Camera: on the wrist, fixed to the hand. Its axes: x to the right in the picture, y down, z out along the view.
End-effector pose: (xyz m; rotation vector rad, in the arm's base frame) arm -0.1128 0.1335 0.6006 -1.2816 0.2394 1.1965
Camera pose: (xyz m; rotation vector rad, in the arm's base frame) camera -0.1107 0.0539 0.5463 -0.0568 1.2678 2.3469
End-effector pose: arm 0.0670 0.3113 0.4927 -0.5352 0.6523 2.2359
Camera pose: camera 0.0508 0.2317 0.4408 -0.8444 -1.2840 -2.1673
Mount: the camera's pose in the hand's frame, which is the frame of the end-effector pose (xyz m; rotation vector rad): -0.0035 0.0449 -0.0852 0.6131 -0.4540 1.5313
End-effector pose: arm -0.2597 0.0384 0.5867 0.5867 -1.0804 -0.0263
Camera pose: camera -0.2019 0.1148 0.5760 0.1453 -1.7598 1.6069
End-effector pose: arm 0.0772 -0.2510 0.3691 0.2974 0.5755 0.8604
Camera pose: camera -0.0027 -0.2241 0.3224 1.5701 0.0608 1.9781
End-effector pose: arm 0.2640 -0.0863 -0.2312 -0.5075 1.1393 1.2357
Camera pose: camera 0.1894 -0.1441 -0.2509 1.3120 1.3773 1.9325
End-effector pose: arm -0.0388 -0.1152 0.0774 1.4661 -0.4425 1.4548
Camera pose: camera -0.1224 -0.0673 0.0738 -1.4097 1.2434 -1.7519
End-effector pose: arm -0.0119 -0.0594 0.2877 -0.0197 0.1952 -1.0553
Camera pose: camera 0.0107 -0.0276 0.1996 0.3867 -0.4941 0.4671
